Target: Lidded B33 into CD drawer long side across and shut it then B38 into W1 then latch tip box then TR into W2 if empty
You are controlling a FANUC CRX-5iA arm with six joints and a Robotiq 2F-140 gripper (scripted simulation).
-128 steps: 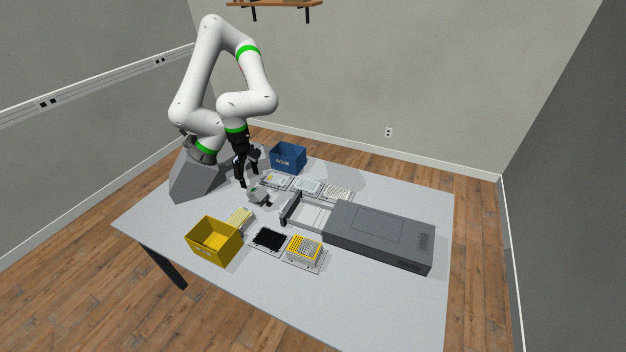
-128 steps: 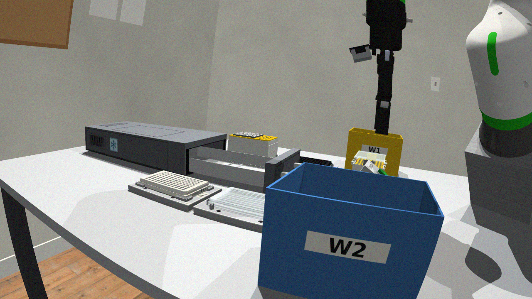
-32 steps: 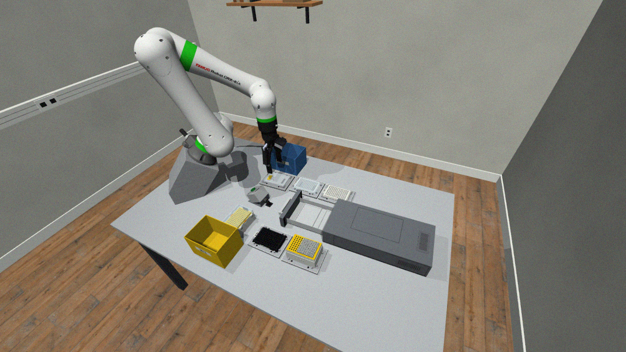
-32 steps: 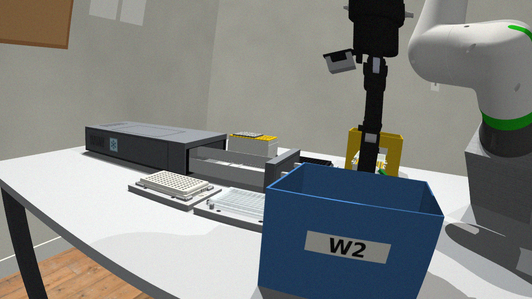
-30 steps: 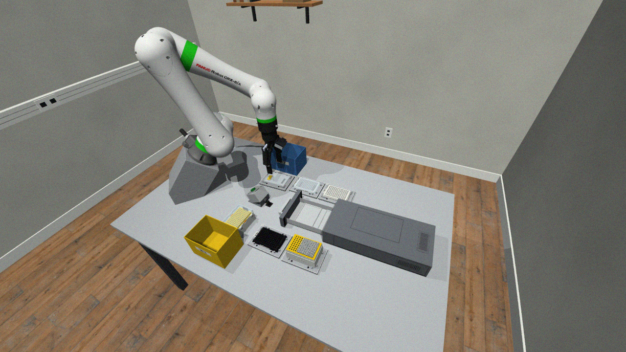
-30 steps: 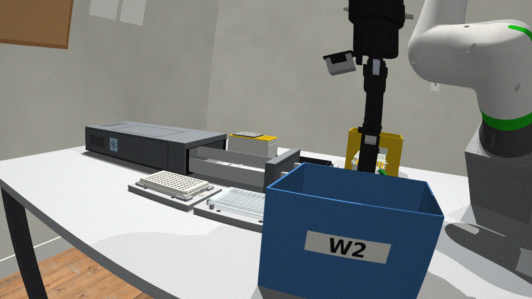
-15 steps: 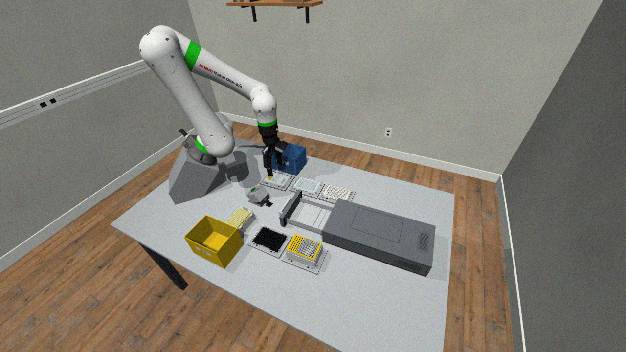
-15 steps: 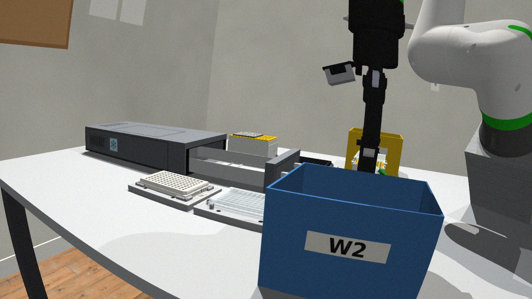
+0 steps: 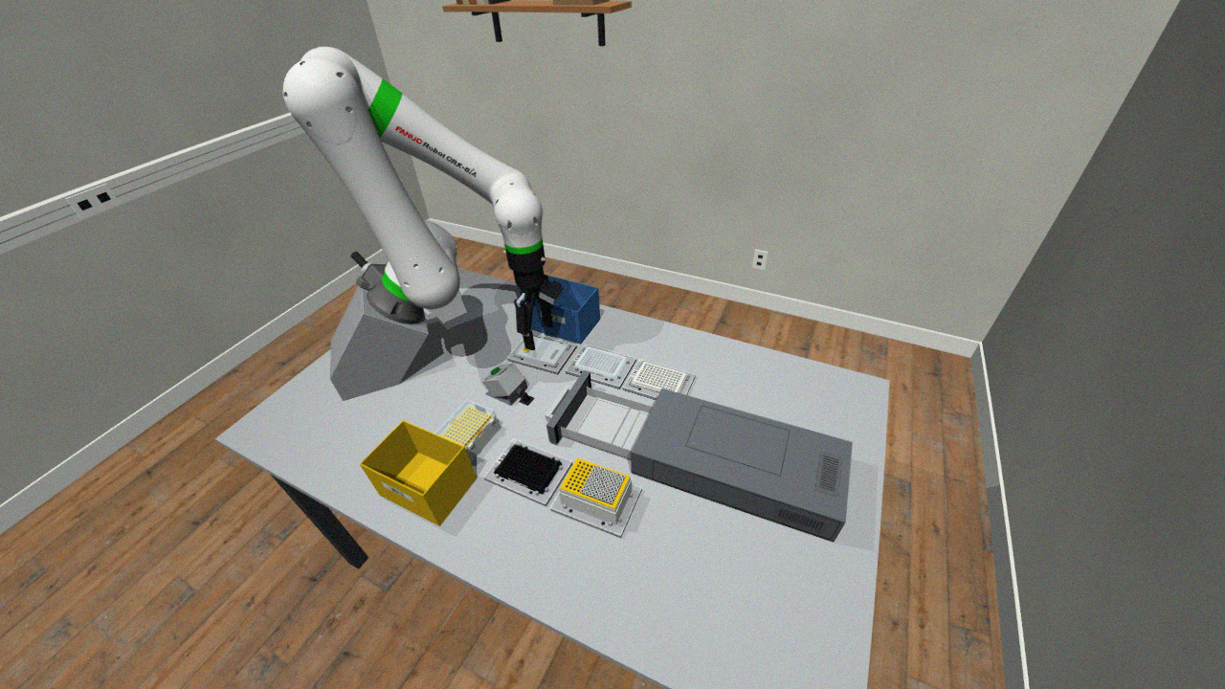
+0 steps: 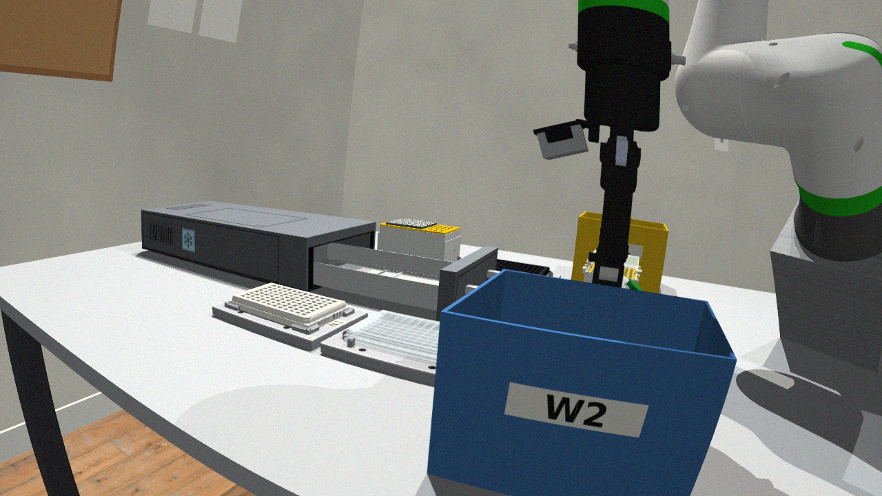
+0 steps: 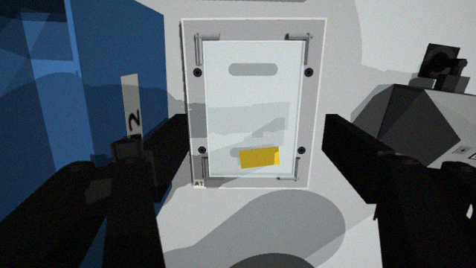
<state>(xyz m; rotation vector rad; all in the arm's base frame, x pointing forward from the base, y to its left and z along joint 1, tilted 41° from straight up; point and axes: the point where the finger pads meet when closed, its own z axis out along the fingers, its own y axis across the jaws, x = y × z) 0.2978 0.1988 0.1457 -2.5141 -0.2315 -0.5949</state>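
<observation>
The clear plate lid lies 70 mm below my hand. Also, from my hand: clear plate (170 mm ahead, 70 mm below, 60 mm to the left); then DONE key box (160 mm to the right, 40 mm below, 30 mm ahead); then blue bin W2 (140 mm to the left, 50 mm below, 40 mm behind).
</observation>
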